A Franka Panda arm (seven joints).
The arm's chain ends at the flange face. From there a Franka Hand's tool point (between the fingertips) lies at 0.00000 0.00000 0.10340 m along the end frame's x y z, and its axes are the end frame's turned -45 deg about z.
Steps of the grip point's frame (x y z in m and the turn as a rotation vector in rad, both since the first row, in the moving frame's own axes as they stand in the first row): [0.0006, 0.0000, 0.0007, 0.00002, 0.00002, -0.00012]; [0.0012, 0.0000, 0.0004, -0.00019, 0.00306, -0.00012]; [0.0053, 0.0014, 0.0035, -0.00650, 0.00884, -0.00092]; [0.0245, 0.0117, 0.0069, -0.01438, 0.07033, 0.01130]
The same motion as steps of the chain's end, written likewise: [0.0004, -0.0004, 0.0007, 0.00003, 0.00000, -0.00012]; [0.0006, -0.0006, 0.0004, 0.00203, 0.00230, -0.00012]; [0.0036, -0.0026, 0.0035, 0.00165, 0.01085, -0.00092]; [0.0194, -0.0050, 0.0072, 0.03956, 0.05990, 0.01130]
